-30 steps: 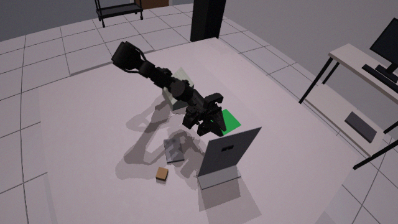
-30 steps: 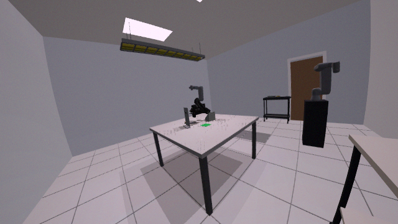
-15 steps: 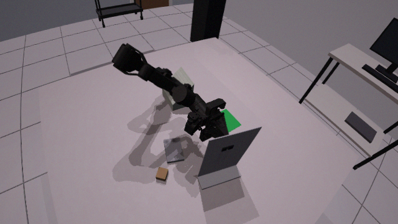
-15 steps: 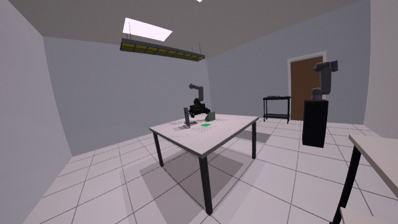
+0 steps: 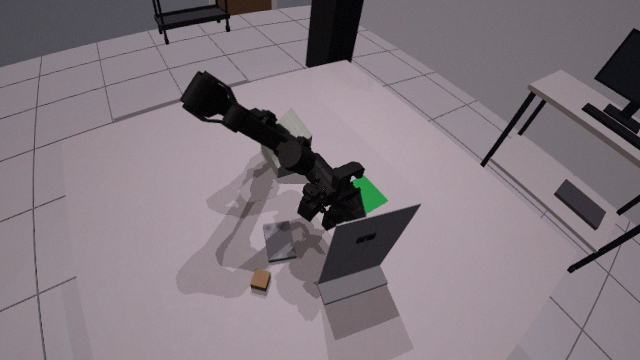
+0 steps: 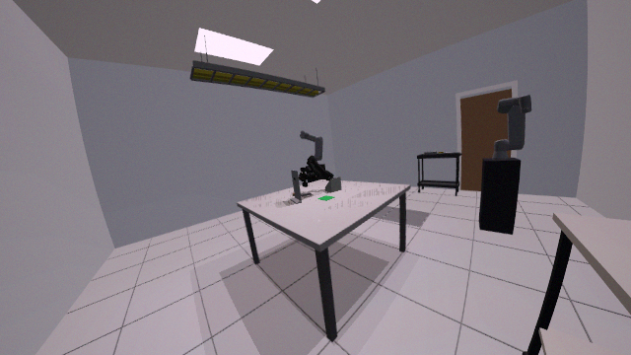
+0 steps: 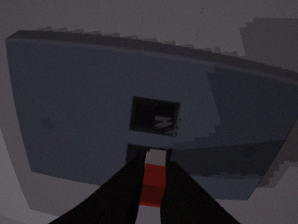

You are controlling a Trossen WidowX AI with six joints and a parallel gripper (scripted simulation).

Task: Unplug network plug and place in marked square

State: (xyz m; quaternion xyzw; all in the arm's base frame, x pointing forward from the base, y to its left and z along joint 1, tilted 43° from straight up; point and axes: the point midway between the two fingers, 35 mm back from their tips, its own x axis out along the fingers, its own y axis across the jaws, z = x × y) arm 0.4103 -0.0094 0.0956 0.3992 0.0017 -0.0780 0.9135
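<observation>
Now: the green marked square 160 mm behind my gripper tip, 200 mm to the left of it and 210 mm below it. Round my gripper tip: grey upright panel 20 mm ahead, 10 mm to the right, 80 mm below; then small brown block 90 mm behind, 190 mm to the right, 190 mm below; then flat grey plate 160 mm behind, 100 mm to the right, 200 mm below.
</observation>
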